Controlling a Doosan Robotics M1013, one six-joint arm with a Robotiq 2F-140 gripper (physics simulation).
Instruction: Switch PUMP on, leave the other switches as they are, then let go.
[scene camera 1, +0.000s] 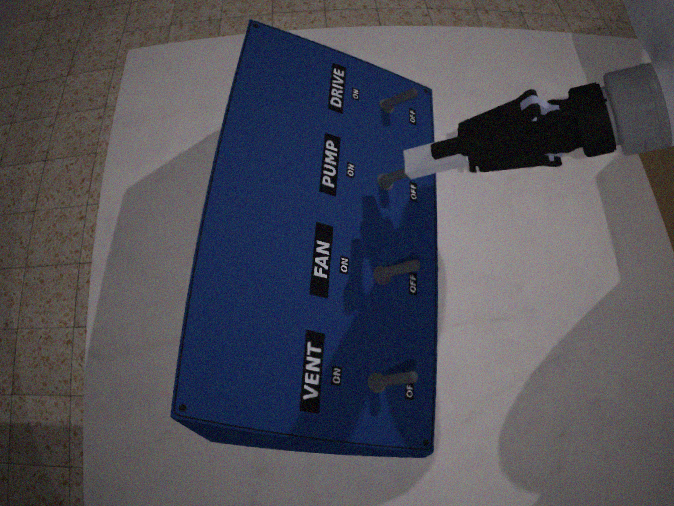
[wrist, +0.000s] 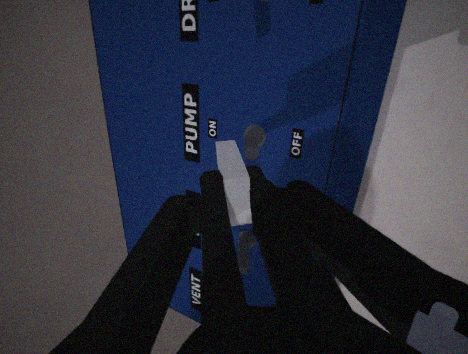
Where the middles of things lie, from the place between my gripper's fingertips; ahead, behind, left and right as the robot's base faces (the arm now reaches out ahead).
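Labels:
There is the blue switch panel (scene camera 1: 289, 321), and I see how my gripper stands to it. My gripper is 50 mm to the right of the panel and 90 mm short of it, and it is 60 mm above it.

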